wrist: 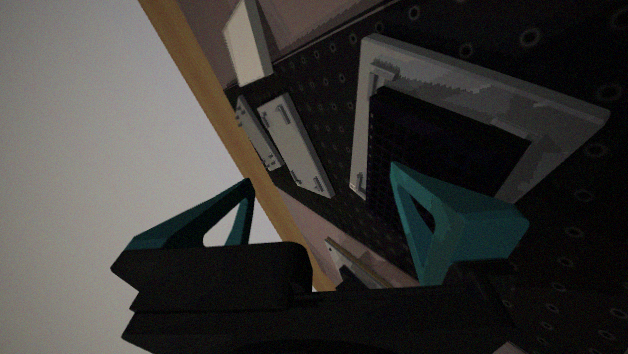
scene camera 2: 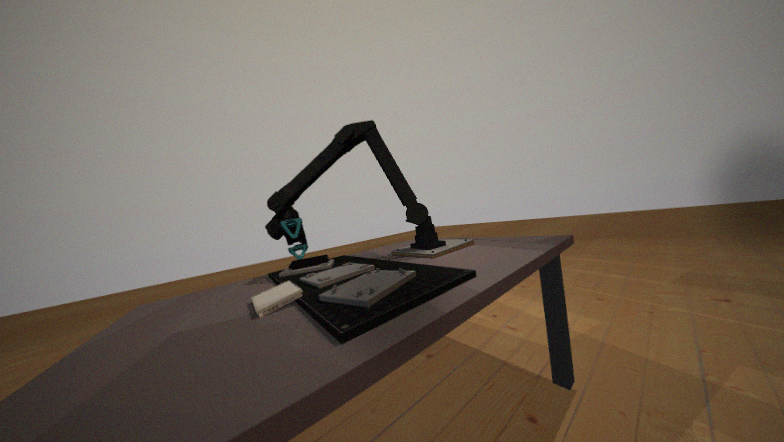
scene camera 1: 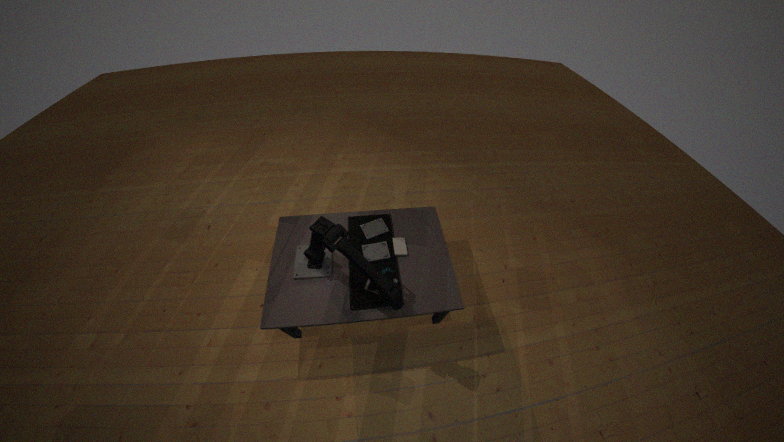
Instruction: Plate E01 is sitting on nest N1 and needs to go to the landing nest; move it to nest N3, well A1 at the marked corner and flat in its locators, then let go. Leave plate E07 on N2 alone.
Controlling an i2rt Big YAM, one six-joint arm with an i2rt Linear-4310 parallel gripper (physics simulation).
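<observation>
A dark well plate (scene camera 2: 308,261) (wrist: 440,125) sits in a grey nest (scene camera 2: 296,270) (wrist: 560,105) at one end of the black board; the arm mostly hides it in scene camera 1. The middle nest (scene camera 1: 376,251) (scene camera 2: 337,274) (wrist: 300,145) and the far nest (scene camera 1: 374,227) (scene camera 2: 367,289) (wrist: 257,135) hold no plate and show their locators. Labels are unreadable, so I cannot tell which nest is which, nor identify E07. My gripper (scene camera 2: 297,248) (wrist: 318,177) is open, empty and tilted above the dark plate. In the wrist view one finger overlaps the plate's image, the other lies off to the left.
A white block (scene camera 1: 399,246) (scene camera 2: 276,299) (wrist: 247,47) lies on the table (scene camera 1: 428,285) (scene camera 2: 219,356) beside the black board (scene camera 1: 359,299) (scene camera 2: 428,293). The arm's base plate (scene camera 1: 304,269) (scene camera 2: 458,245) stands across the board from it. The arm's forearm passes over the board.
</observation>
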